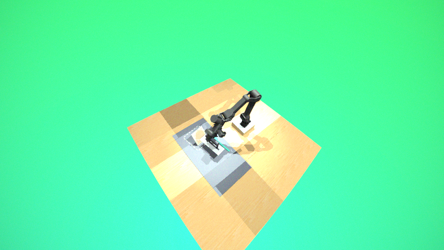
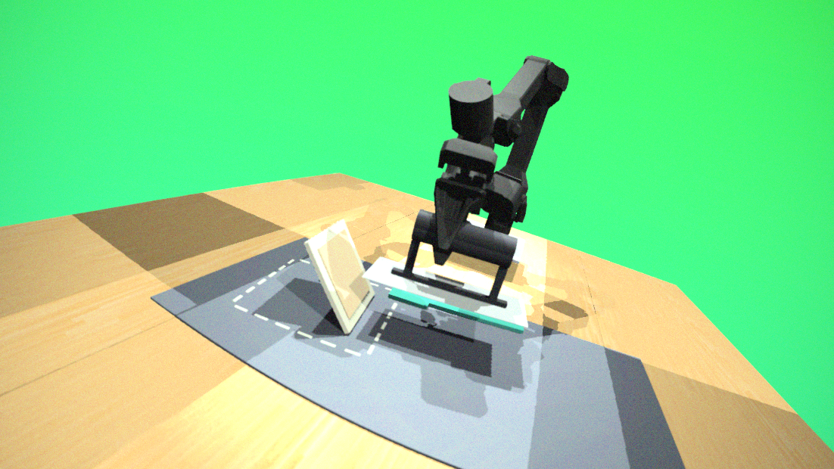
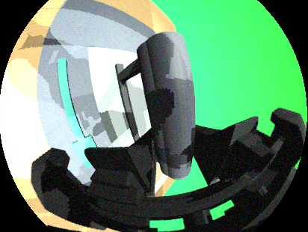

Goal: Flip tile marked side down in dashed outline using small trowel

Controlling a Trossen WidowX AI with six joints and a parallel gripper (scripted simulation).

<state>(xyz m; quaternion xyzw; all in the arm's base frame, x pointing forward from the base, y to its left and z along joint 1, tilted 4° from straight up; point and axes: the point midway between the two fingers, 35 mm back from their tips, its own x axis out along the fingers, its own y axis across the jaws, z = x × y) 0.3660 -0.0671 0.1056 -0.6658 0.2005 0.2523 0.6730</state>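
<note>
The grey mat lies 13 cm below my gripper tip and 3 cm to the left of it. Round my gripper tip: tile: 11 cm to the right, 7 cm below, 1 cm behind; small trowel: 3 cm behind, 1 cm below; thin teal strip: 11 cm below, 11 cm behind, 1 cm to the left.
</note>
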